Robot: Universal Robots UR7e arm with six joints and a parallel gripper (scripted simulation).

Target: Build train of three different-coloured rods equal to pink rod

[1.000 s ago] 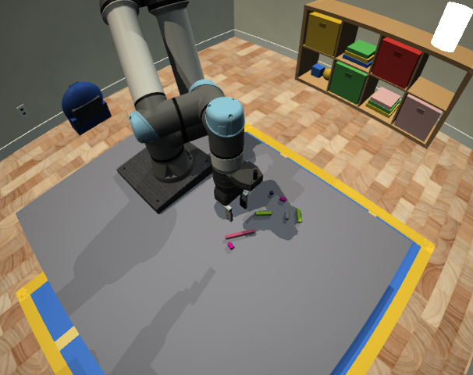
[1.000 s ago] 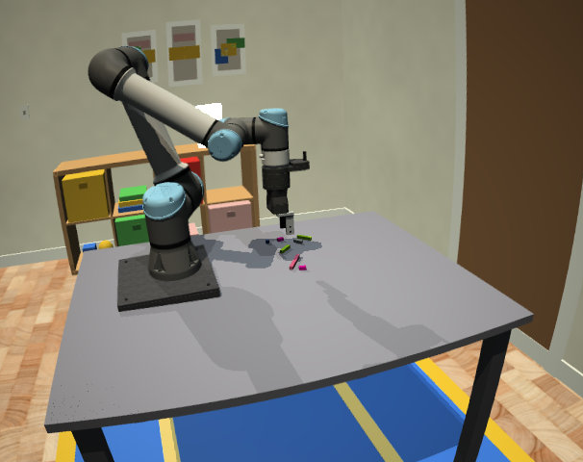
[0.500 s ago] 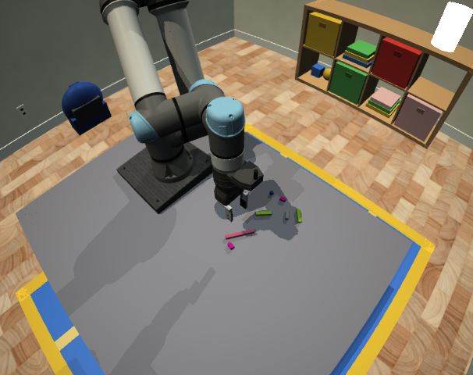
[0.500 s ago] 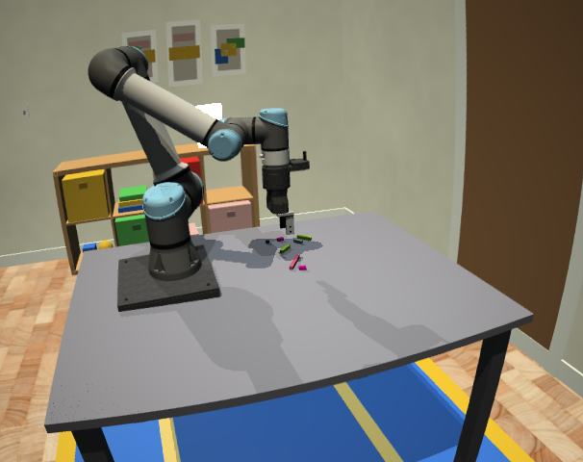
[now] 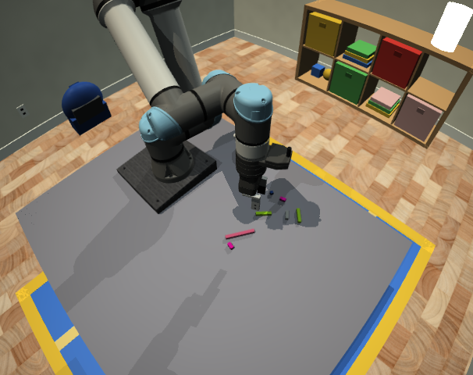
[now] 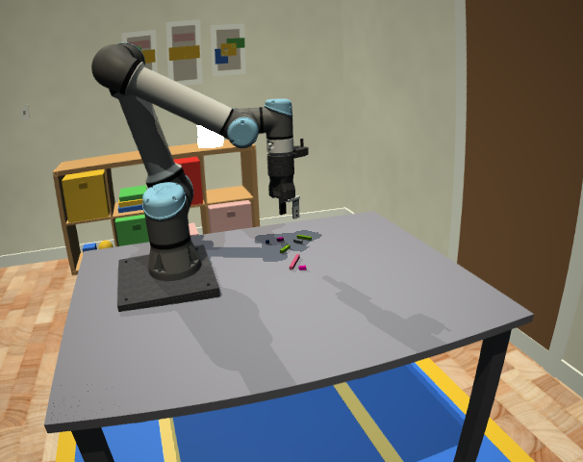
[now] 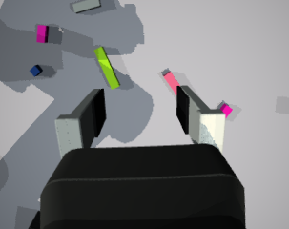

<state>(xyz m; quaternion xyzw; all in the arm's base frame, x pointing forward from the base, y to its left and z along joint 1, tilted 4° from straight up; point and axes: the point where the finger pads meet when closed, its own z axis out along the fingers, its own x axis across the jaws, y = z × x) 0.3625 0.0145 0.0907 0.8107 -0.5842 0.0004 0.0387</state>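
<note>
My hand is 140 mm above the blue rod, 130 mm to the right of it and 30 mm past it. Round my hand: lime rod (140 mm below, 100 mm to the left, 90 mm ahead); then pink rod (140 mm below, 60 mm to the right, 20 mm behind); then grey rod (140 mm below, 80 mm to the left, 60 mm ahead).
</note>
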